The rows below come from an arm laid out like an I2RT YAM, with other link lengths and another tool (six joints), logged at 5 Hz.
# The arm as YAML. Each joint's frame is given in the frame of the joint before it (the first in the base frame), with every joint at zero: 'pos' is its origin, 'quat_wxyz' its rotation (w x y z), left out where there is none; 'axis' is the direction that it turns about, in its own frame. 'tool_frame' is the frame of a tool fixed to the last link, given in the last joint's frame.
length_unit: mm
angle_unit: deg
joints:
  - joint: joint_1
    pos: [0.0, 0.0, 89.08]
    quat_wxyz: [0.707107, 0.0, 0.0, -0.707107]
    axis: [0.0, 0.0, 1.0]
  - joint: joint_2
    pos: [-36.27, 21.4, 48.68]
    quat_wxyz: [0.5, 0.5, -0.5, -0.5]
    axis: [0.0, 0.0, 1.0]
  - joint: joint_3
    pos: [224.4, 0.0, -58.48]
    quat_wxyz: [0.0, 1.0, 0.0, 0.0]
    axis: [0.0, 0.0, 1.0]
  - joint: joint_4
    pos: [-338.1, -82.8, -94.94]
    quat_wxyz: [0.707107, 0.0, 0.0, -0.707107]
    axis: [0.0, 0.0, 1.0]
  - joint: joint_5
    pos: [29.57, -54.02, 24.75]
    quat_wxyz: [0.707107, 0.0, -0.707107, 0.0]
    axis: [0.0, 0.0, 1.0]
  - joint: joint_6
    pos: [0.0, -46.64, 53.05]
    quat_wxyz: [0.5, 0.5, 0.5, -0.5]
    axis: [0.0, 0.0, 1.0]
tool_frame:
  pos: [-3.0, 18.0, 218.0]
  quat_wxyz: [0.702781, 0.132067, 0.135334, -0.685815]
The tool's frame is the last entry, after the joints.
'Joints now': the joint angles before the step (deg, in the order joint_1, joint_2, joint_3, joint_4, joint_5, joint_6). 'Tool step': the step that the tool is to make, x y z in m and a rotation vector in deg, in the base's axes. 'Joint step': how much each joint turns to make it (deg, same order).
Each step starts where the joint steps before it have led.
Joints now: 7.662 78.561 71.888 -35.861 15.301 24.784
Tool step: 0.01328 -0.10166 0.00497 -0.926 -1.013 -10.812
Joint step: -10.620 3.169 2.814 1.493 0.788 -0.612
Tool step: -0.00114 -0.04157 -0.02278 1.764 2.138 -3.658
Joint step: -5.469 2.990 0.707 0.003 -2.377 -0.090
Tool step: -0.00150 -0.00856 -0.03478 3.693 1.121 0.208
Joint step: -3.168 0.886 -3.239 2.361 -4.820 0.087
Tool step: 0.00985 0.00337 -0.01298 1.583 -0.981 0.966
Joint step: -0.534 1.315 -0.981 2.908 -2.299 0.174
